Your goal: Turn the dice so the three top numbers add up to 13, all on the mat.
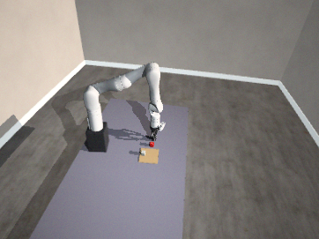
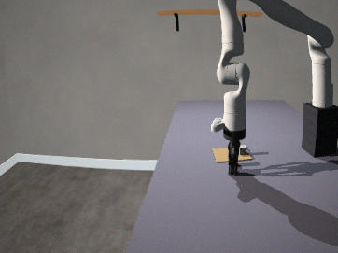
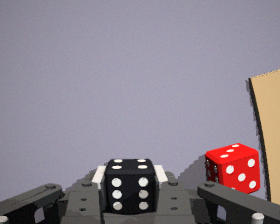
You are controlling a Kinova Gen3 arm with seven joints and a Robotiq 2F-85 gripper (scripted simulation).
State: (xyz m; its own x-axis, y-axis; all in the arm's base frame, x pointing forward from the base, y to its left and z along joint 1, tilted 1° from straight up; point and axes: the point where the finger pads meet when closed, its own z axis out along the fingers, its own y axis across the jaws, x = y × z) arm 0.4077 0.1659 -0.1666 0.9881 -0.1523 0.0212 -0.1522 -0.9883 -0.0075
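My gripper is now 180 mm to the left of the tan mat and 20 mm above it. Also, from my hand: black die (right at my hand); red die (70 mm to the right); white die (50 mm behind, 180 mm to the right).
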